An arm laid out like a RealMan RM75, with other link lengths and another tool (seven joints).
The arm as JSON. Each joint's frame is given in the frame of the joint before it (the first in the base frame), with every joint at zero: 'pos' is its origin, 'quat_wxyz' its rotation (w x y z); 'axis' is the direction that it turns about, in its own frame. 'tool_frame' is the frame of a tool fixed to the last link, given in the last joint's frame.
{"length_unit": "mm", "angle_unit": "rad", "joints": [
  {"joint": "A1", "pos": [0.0, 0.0, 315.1], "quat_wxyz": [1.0, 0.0, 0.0, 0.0], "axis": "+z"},
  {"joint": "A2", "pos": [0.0, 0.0, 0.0], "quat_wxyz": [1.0, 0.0, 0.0, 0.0], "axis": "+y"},
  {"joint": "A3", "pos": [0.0, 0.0, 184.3], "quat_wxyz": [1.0, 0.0, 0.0, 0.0], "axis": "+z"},
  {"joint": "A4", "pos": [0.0, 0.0, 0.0], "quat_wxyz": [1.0, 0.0, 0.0, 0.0], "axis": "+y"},
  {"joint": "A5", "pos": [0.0, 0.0, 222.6], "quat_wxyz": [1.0, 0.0, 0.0, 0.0], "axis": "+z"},
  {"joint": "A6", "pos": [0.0, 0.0, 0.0], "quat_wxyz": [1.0, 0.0, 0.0, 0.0], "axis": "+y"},
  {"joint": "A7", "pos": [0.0, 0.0, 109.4], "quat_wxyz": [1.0, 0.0, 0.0, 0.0], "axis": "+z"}
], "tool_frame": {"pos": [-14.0, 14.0, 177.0], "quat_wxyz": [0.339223, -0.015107, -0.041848, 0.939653]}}
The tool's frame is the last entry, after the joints.
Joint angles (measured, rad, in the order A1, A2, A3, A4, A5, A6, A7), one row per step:
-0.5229 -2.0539 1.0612 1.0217 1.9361 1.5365 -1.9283
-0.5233 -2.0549 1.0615 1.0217 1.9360 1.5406 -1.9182
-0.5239 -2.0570 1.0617 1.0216 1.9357 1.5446 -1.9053
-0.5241 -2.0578 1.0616 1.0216 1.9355 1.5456 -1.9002
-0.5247 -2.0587 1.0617 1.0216 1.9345 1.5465 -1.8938
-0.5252 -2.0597 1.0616 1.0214 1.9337 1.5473 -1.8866
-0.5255 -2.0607 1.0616 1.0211 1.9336 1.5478 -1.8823
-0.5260 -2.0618 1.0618 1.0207 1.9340 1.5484 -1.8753
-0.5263 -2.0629 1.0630 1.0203 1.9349 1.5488 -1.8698
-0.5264 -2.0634 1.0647 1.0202 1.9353 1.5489 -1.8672
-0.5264 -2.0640 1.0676 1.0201 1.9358 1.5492 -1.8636
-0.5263 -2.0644 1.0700 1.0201 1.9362 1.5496 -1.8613
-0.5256 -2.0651 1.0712 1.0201 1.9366 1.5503 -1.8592
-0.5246 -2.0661 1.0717 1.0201 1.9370 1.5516 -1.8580
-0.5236 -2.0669 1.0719 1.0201 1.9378 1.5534 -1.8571
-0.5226 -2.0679 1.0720 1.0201 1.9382 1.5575 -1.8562
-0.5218 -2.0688 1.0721 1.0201 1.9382 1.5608 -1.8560
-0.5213 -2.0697 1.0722 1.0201 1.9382 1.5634 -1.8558
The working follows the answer.
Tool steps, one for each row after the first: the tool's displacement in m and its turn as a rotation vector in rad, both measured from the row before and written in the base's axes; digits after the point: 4 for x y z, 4 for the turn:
0.0005 -0.0013 -0.0005 -0.0018 0.0007 -0.0113
0.0009 -0.0014 -0.0007 -0.0014 0.0000 -0.0140
0.0003 -0.0003 -0.0002 0.0002 -0.0001 -0.0053
0.0007 -0.0003 -0.0002 0.0006 -0.0006 -0.0071
0.0006 -0.0003 -0.0003 0.0009 -0.0004 -0.0074
0.0003 -0.0003 -0.0003 0.0001 -0.0003 -0.0043
0.0002 -0.0004 -0.0005 0.0004 0.0007 -0.0070
0.0001 -0.0006 -0.0007 -0.0007 0.0014 -0.0057
0.0000 -0.0005 -0.0005 -0.0010 0.0012 -0.0033
0.0000 -0.0008 -0.0008 -0.0019 0.0019 -0.0047
0.0000 -0.0007 -0.0006 -0.0018 0.0015 -0.0033
-0.0001 -0.0006 -0.0005 -0.0014 0.0006 -0.0020
-0.0001 -0.0008 -0.0004 -0.0018 -0.0002 -0.0007
-0.0002 -0.0008 -0.0004 -0.0021 0.0001 -0.0004
0.0001 -0.0015 -0.0004 -0.0043 -0.0009 -0.0011
0.0002 -0.0012 -0.0003 -0.0036 -0.0012 -0.0005
0.0002 -0.0010 -0.0003 -0.0029 -0.0011 -0.0005

Tool pose at each row, in the base's axes (x y z in m, rotation vector in rad; rounded; the steps above come from the unrounded poses):
-0.1116 0.3399 -0.0168 -1.6597 2.3053 0.1260
-0.1112 0.3386 -0.0173 -1.6475 2.3156 0.1220
-0.1103 0.3373 -0.0180 -1.6317 2.3273 0.1174
-0.1100 0.3369 -0.0183 -1.6253 2.3313 0.1164
-0.1093 0.3367 -0.0185 -1.6165 2.3362 0.1151
-0.1088 0.3364 -0.0187 -1.6072 2.3413 0.1142
-0.1085 0.3361 -0.0191 -1.6020 2.3444 0.1131
-0.1082 0.3358 -0.0195 -1.5937 2.3502 0.1127
-0.1082 0.3352 -0.0202 -1.5876 2.3559 0.1117
-0.1081 0.3347 -0.0208 -1.5845 2.3597 0.1108
-0.1081 0.3339 -0.0216 -1.5803 2.3656 0.1090
-0.1082 0.3332 -0.0223 -1.5777 2.3700 0.1074
-0.1083 0.3326 -0.0227 -1.5761 2.3725 0.1058
-0.1084 0.3318 -0.0232 -1.5760 2.3737 0.1033
-0.1086 0.3310 -0.0235 -1.5765 2.3749 0.1008
-0.1086 0.3296 -0.0239 -1.5767 2.3769 0.0948
-0.1084 0.3284 -0.0242 -1.5774 2.3778 0.0896
-0.1082 0.3274 -0.0245 -1.5777 2.3786 0.0851

